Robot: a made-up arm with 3 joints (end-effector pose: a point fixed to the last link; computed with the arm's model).
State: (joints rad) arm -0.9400 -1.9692 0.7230
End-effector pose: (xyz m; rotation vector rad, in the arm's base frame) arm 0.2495 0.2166 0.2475 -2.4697 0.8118 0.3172
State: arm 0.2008 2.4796 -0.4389
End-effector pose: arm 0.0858 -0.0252 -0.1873 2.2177 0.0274 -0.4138
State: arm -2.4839 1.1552 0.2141
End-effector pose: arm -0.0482 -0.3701 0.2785 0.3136 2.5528 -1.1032
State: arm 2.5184 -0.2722 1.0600
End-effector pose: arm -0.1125 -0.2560 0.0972 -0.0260 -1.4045 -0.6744
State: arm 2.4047 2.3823 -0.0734
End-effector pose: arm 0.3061 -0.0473 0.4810 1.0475 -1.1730 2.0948
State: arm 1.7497 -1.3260 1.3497
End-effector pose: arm -0.2205 -0.0371 0.2178 -0.2568 -0.1608 -1.5829
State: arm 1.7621 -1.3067 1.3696
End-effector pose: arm -0.2196 -0.0452 0.2131 -0.2364 -0.1567 -1.5623
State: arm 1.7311 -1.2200 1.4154
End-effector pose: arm -0.2149 -0.0745 0.2188 -0.2389 -0.1093 -1.4648
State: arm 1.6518 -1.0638 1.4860
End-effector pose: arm -0.1989 -0.1235 0.2355 -0.2662 -0.0075 -1.2884
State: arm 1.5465 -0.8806 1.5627
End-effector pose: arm -0.1682 -0.1752 0.2544 -0.3034 0.1288 -1.0811
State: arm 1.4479 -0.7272 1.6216
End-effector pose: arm -0.1341 -0.2124 0.2668 -0.3347 0.2552 -0.9063
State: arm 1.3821 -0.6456 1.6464
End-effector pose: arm -0.1132 -0.2293 0.2735 -0.3552 0.3307 -0.8118
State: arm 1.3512 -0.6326 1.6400
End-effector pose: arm -0.1090 -0.2311 0.2791 -0.3688 0.3516 -0.7947
